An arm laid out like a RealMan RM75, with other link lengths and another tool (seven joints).
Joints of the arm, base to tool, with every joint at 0 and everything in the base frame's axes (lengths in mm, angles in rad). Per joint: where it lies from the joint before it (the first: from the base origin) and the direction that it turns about. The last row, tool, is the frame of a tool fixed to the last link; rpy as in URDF.
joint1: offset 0 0 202.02 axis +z
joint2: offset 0 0 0 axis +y
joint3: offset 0 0 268.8 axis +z
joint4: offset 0 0 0 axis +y
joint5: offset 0 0 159.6 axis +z
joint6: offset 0 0 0 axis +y
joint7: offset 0 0 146.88 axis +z
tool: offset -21 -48 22 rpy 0 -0.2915 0.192
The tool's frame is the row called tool.
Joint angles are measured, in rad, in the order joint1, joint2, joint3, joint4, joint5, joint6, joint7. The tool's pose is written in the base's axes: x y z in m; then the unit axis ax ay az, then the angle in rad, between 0 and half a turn. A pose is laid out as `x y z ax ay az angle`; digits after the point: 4 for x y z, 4 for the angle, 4 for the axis.
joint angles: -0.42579, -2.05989, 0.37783, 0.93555, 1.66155, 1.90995, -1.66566
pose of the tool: -0.2427 0.3230 0.0402 -0.9363 -0.1584 -0.3134 2.7001
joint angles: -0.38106, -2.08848, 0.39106, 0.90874, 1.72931, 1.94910, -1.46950
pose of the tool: -0.2516 0.3063 0.0213 -0.9534 -0.1128 -0.2799 2.6793
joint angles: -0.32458, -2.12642, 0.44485, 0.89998, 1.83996, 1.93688, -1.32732
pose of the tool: -0.2663 0.2859 -0.0100 -0.9694 -0.1001 -0.2242 2.7123
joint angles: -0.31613, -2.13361, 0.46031, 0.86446, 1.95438, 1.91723, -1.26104
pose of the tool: -0.2788 0.2759 -0.0311 -0.9778 -0.1043 -0.1816 2.7696
